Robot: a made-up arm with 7 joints. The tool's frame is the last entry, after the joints.
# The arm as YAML. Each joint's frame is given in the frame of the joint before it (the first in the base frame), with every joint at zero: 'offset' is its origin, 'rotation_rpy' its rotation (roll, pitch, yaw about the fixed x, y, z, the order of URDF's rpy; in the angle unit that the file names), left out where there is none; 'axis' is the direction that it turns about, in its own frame. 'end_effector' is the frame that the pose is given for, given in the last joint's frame.
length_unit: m
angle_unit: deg
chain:
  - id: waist
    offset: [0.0, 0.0, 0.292]
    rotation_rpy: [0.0, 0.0, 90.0]
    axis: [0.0, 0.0, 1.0]
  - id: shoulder
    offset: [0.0, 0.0, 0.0]
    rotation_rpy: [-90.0, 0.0, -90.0]
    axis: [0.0, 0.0, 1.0]
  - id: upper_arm
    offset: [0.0, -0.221, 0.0]
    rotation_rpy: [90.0, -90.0, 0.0]
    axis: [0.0, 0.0, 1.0]
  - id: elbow
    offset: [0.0, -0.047, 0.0]
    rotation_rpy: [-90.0, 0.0, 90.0]
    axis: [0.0, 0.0, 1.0]
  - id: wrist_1
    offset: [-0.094, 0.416, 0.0]
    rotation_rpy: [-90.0, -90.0, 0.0]
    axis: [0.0, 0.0, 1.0]
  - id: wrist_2
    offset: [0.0, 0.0, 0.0]
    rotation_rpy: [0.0, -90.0, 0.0]
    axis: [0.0, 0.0, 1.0]
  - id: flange
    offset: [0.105, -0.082, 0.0]
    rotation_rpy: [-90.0, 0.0, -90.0]
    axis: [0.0, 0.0, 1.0]
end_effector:
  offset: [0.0, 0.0, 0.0]
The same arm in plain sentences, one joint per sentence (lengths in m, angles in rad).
The arm has seven revolute joints in a row. What follows holds with every joint at zero, and every direction is one of the base frame's. The first joint is mounted 0.292 m along +z from the base frame's origin and turns about +z. The second joint is mounted at the same point as the first joint and turns about +y. The third joint is mounted 0.221 m along +z from the second joint and turns about +z. The fourth joint is mounted 0.047 m along +x from the third joint and turns about -y. The fifth joint is mounted 0.094 m along +x and 0.416 m along -z from the fourth joint and turns about -z. The sixth joint is mounted at the same point as the fifth joint and turns about +y. The seventh joint is mounted 0.082 m along +x and 0.105 m along -z from the sixth joint and turns about -z. The tool frame, which is the frame that the pose is given for, is mounted at the same point as the seventh joint; its axes are the base frame's turned by roll 3.1416, pitch 0 and yaw 0 rad (as in URDF: about the fixed x, then y, then z).
